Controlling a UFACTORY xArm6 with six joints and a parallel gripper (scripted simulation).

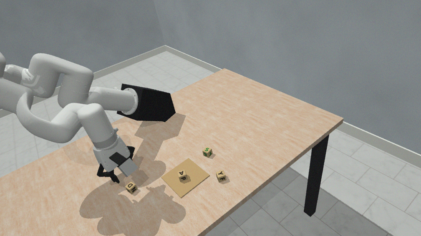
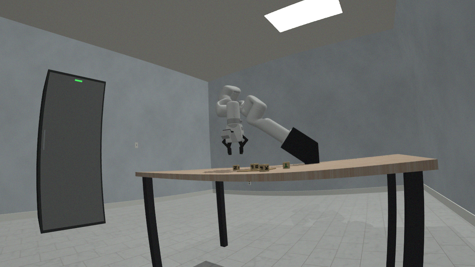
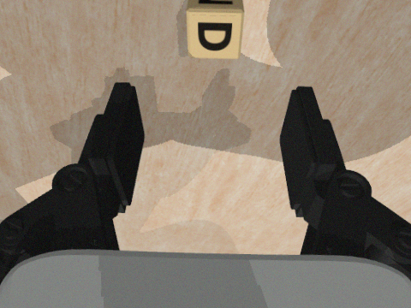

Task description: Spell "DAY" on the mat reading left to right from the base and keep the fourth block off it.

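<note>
My gripper is now 9 cm above the D block. Round my hand: mat 11 cm ahead, 18 cm to the left, 10 cm below.
</note>
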